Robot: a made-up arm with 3 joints. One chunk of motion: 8 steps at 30 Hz.
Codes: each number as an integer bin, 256 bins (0 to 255) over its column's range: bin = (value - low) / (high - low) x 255, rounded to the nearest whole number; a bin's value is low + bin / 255 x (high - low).
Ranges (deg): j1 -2.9..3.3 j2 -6.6..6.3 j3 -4..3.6
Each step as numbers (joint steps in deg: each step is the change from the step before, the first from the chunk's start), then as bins.
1 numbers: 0.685 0.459 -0.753
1 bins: 147 140 109
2 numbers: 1.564 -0.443 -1.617
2 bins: 184 122 80
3 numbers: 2.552 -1.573 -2.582
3 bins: 224 99 48
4 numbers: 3.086 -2.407 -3.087
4 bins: 246 83 31
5 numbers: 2.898 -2.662 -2.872
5 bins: 238 78 38
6 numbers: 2.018 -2.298 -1.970
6 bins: 202 85 68
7 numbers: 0.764 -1.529 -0.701
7 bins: 151 100 111
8 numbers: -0.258 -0.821 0.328
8 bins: 109 114 145
